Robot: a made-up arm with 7 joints.
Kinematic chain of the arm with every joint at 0, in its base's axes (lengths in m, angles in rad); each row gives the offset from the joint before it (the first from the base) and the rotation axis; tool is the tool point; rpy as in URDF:
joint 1: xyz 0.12 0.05 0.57 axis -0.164 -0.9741 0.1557
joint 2: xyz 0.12 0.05 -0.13 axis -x
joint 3: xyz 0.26 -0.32 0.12 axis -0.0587 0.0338 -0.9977
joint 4: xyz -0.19 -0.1 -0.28 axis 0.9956 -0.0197 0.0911
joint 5: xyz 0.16 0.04 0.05 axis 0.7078 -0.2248 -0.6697
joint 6: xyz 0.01 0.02 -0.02 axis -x
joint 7: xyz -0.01 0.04 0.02 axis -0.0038 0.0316 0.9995
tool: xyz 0.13 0 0.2 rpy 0.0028 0.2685 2.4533
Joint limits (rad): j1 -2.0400..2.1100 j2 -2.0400..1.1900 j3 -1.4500..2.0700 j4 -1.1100..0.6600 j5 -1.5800..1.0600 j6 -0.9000..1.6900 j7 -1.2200..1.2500
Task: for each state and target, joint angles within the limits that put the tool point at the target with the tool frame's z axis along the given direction. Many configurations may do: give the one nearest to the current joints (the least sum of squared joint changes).
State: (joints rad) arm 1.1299 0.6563 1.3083 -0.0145 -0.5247 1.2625 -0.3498
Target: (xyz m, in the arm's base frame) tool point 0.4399 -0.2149 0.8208 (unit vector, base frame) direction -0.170 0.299 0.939
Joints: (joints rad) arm 0.7699 -0.1616 1.5081 0.6139 -0.2697 0.7077 -0.7322
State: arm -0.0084 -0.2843 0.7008 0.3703 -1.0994 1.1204 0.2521
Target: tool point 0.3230 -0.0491 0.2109 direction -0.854 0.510 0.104
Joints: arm -0.0980 -0.0608 0.1651 0.5796 -1.4162 1.0939 0.1928
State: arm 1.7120 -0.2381 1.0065 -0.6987 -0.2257 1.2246 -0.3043
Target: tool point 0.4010 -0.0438 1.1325 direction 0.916 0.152 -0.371
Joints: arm 2.1100 0.0744 0.5561 -0.6471 -1.1105 1.3951 -0.2541
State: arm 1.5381 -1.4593 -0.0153 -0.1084 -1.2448 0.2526 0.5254
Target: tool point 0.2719 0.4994 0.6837 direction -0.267 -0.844 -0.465
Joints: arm 2.0611 -2.0032 -0.4620 -0.4696 -1.4126 -0.0541 0.9354
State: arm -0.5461 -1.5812 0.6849 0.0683 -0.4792 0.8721 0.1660
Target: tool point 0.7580 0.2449 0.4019 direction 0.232 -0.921 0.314
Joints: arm 0.3747 -2.0400 0.8476 0.0543 -0.0520 0.5527 0.4847
